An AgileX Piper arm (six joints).
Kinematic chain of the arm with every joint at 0, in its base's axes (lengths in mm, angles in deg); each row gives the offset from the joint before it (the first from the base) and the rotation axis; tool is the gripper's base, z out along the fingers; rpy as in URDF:
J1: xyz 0 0 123 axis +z
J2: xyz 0 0 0 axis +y
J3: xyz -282.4 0 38.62 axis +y
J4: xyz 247.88 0 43.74 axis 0.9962 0 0.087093
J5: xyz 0 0 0 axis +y
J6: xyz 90.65 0 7.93 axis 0.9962 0 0.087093
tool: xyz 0 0 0 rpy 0 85.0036 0
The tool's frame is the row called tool.
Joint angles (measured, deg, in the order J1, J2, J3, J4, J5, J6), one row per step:
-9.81 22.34 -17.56 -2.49 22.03 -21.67
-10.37 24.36 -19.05 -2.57 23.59 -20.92
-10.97 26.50 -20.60 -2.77 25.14 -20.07
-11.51 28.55 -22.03 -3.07 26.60 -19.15
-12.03 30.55 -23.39 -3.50 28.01 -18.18
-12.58 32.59 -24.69 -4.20 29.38 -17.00
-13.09 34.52 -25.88 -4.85 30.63 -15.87
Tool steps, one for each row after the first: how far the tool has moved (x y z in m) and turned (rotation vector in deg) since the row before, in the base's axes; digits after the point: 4 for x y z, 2 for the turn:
0.0038 -0.0017 0.0032 0.97 1.94 -0.92
0.0043 -0.0021 0.0032 0.95 1.98 -1.03
0.0042 -0.0021 0.0027 0.91 1.92 -1.03
0.0042 -0.0023 0.0023 0.82 1.90 -1.06
0.0043 -0.0027 0.0018 0.74 1.96 -1.22
0.0042 -0.0027 0.0014 0.71 1.83 -1.19

